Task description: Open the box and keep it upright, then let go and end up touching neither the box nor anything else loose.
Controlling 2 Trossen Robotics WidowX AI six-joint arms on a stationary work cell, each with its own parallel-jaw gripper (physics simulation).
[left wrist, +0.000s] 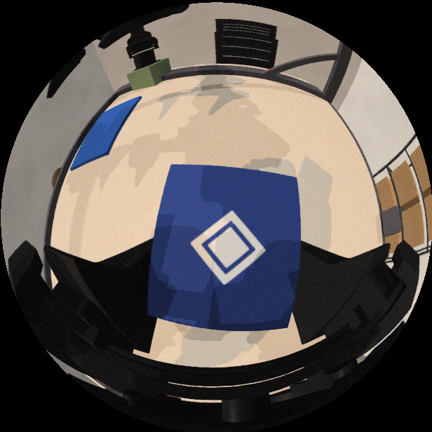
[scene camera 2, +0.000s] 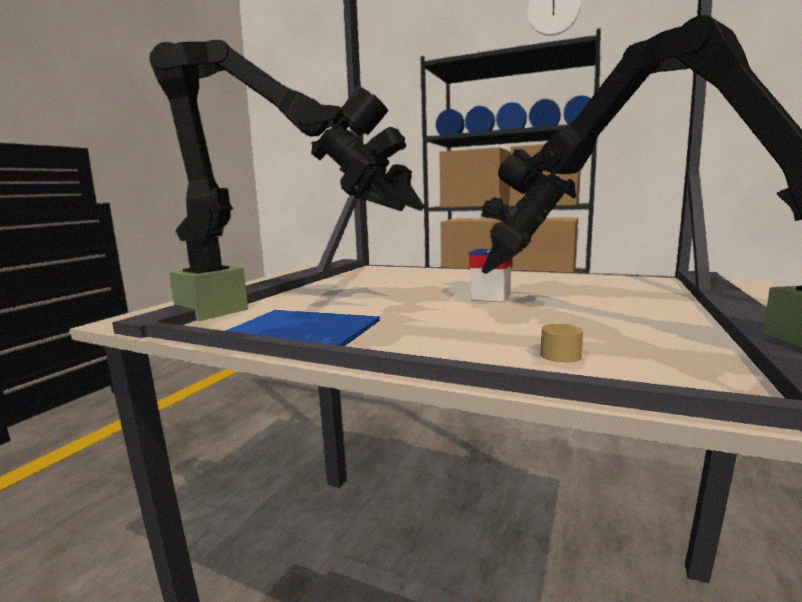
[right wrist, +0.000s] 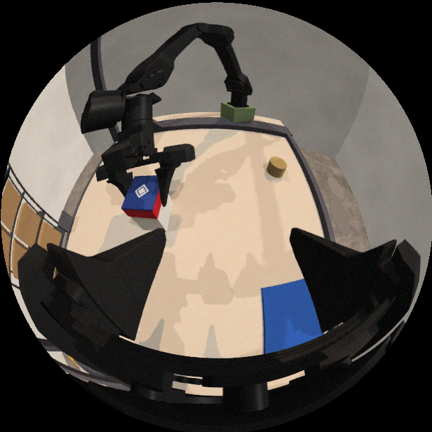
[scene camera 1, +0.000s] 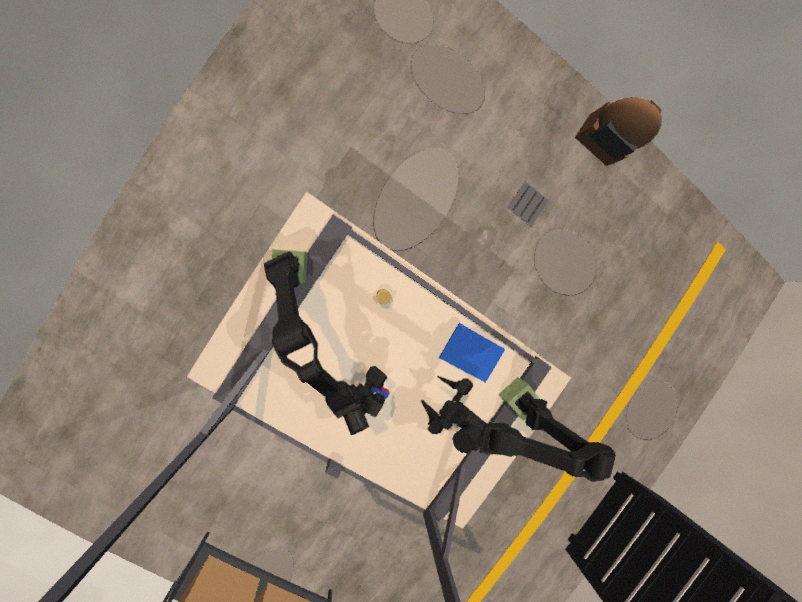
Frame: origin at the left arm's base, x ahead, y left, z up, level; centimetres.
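Where they show: left gripper, between the fingertips: [scene camera 2: 486, 271] [scene camera 1: 377, 391]; right gripper, between the fingertips: [scene camera 2: 413, 209] [scene camera 1: 429, 388]; left arm's base, origin of its link: [scene camera 1: 287, 266]; right arm's base, origin of its link: [scene camera 2: 206, 269] [scene camera 1: 526, 402].
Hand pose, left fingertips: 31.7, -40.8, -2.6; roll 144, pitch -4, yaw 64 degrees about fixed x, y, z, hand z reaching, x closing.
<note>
Things, the pixels of their top centre, and the offset from my left fingertips, as dx, dy, dz. Level surfaces: height alone.
- box, centre of its top: [scene camera 2: 491, 251] -0.8, +0.3, +3.8
- flat blue mat, centre of its top: [scene camera 2: 302, 324] [scene camera 1: 473, 353] +34.5, +14.1, -4.7
- table, height of its surface: dz -5.5
- small brass-coloured cylinder, centre of its top: [scene camera 2: 562, 329] [scene camera 1: 384, 297] -0.2, +32.9, -2.0
The box [scene camera 2: 490, 285] has a white body and stands upright on the table. Its lid [scene camera 1: 382, 392] [scene camera 2: 478, 260] [left wrist: 235, 192] [right wrist: 135, 202] is blue on top with a white diamond mark and has red sides; it sits level on the body with no gap that I can see. My left gripper [scene camera 1: 377, 391] [scene camera 2: 490, 262] [left wrist: 223, 237] [right wrist: 148, 207] is shut on the box from above, a finger on each of two opposite sides near the lid. My right gripper [scene camera 1: 431, 390] [scene camera 2: 412, 207] [right wrist: 229, 234] is open and empty, apart from the box and well above the table.
A flat blue mat [scene camera 1: 472, 351] [scene camera 2: 304, 325] [left wrist: 106, 132] [right wrist: 290, 317] lies on the table [scene camera 1: 401, 447]. A small brass-coloured cylinder [scene camera 1: 384, 296] [scene camera 2: 561, 342] [right wrist: 277, 167] stands apart from the box. Dark frame rails and posts edge the table. A shelf rack [scene camera 2: 424, 162] stands behind.
</note>
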